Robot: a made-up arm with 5 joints.
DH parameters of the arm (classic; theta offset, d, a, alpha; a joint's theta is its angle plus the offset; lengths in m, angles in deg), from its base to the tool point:
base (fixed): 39.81 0 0.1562 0
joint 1: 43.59 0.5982 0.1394 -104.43
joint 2: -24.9 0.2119 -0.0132 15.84
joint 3: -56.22 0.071 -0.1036 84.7
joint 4: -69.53 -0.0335 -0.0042 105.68
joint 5: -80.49 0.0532 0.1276 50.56
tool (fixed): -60.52 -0.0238 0 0
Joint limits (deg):
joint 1: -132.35..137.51
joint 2: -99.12..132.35
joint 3: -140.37..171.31
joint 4: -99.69..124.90
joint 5: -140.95..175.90
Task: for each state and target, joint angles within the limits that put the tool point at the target. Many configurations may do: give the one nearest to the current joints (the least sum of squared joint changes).
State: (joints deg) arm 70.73 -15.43 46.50 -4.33 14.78
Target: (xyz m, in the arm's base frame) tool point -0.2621 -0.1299 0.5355
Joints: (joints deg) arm 81.76 -56.04 6.31 -4.90 -20.05
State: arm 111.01 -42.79 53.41 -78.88 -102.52
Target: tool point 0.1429 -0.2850 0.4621
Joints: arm 122.05 -35.84 70.24 -81.46 -97.63
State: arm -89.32 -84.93 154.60 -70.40 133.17
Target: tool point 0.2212 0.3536 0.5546
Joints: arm -119.12 -84.20 157.63 -72.32 140.18
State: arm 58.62 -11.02 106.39 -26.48 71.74
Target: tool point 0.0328 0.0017 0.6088
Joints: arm 57.24 -7.25 124.35 -22.76 75.88
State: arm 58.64 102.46 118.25 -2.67 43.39
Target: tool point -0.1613 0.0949 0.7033
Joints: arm 54.88 119.51 128.28 -14.18 32.71
